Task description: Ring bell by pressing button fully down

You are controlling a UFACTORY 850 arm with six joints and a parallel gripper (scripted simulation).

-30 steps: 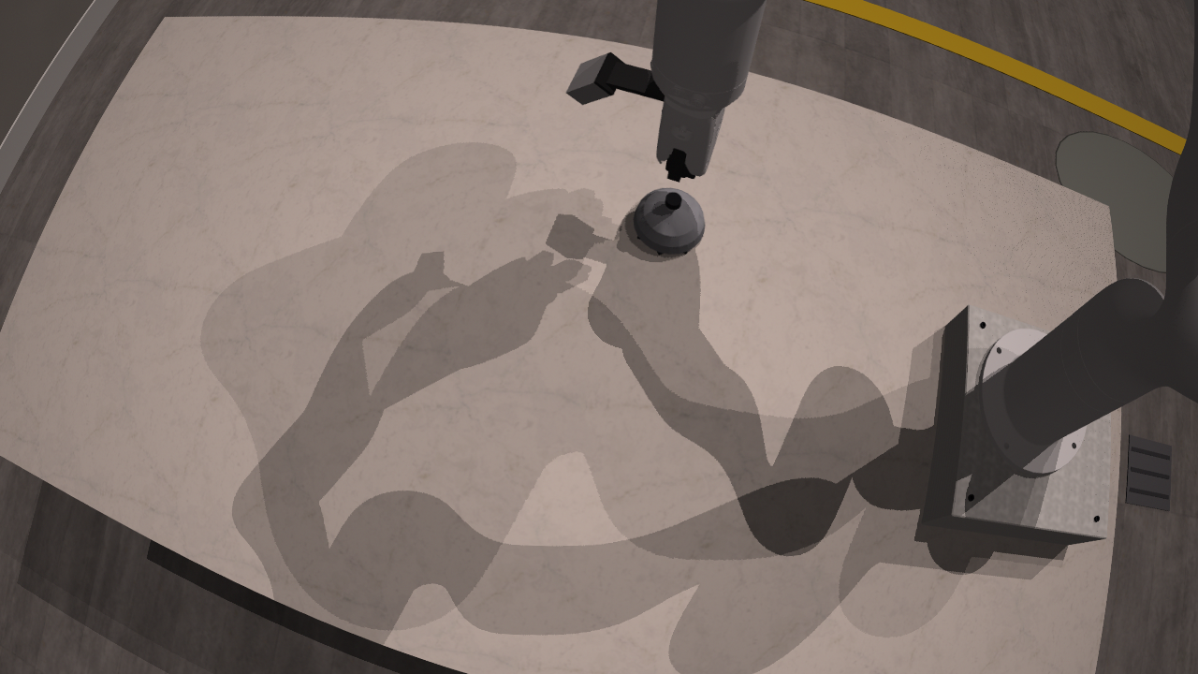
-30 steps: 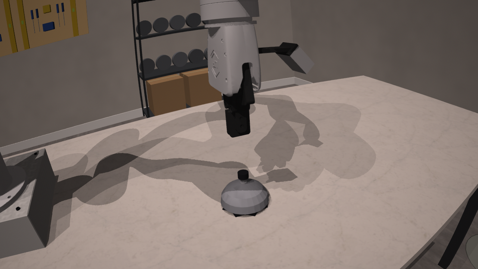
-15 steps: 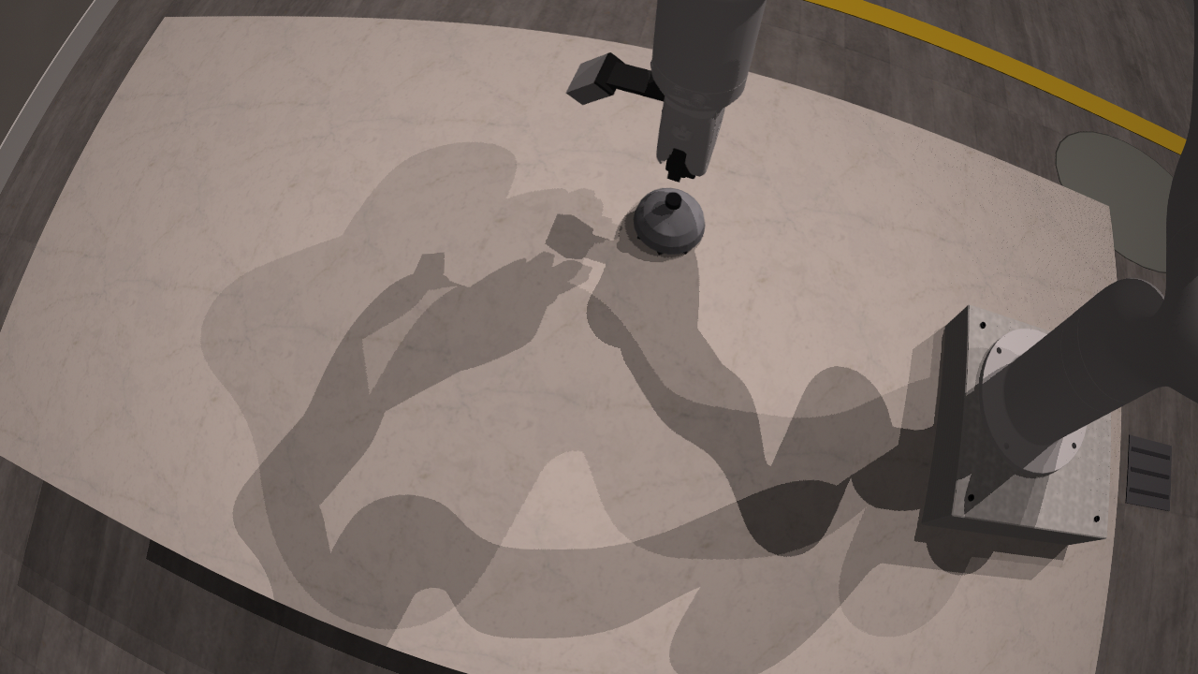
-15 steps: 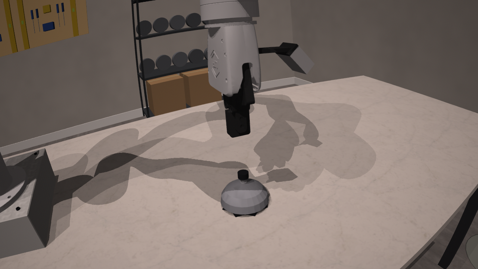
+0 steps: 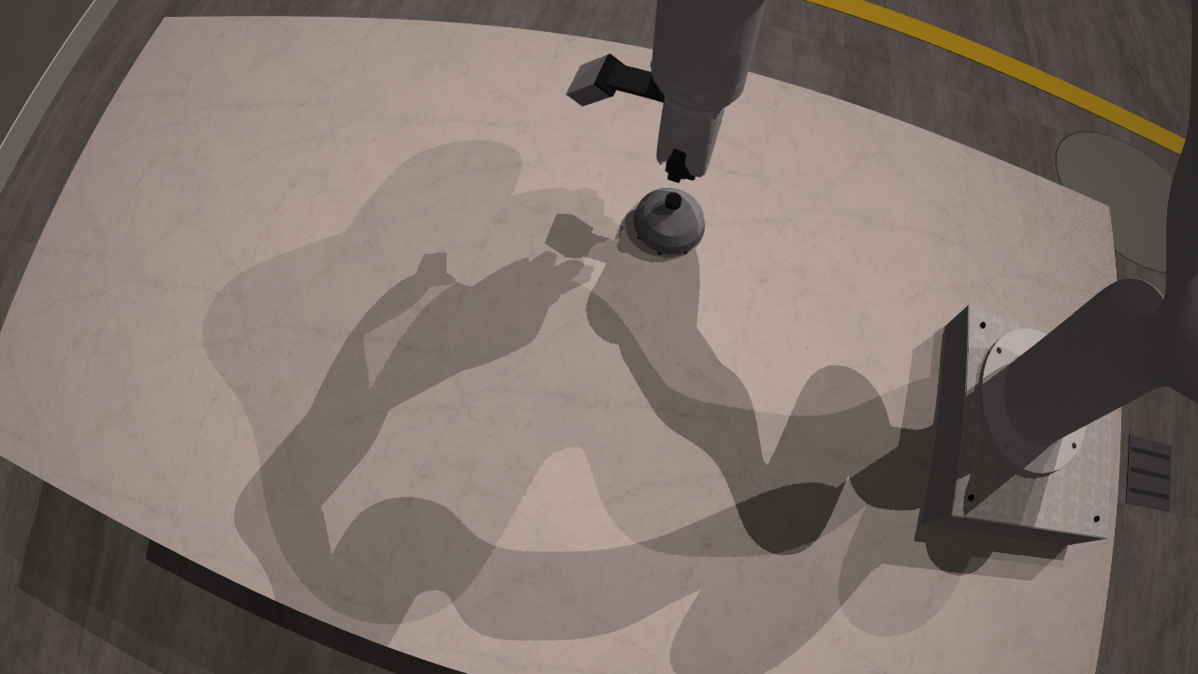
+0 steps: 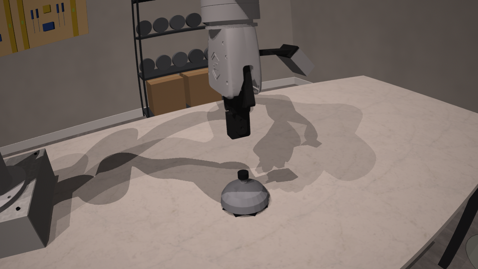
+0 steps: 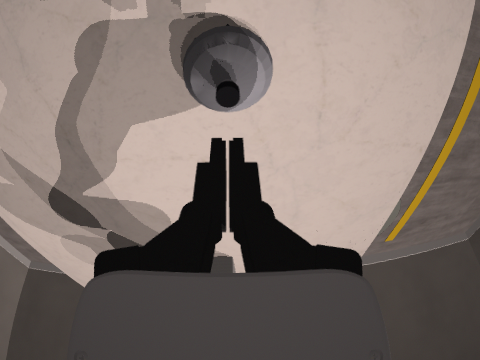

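My hand is 10 cm above the black button. Round my hand: grey dome bell 11 cm below.
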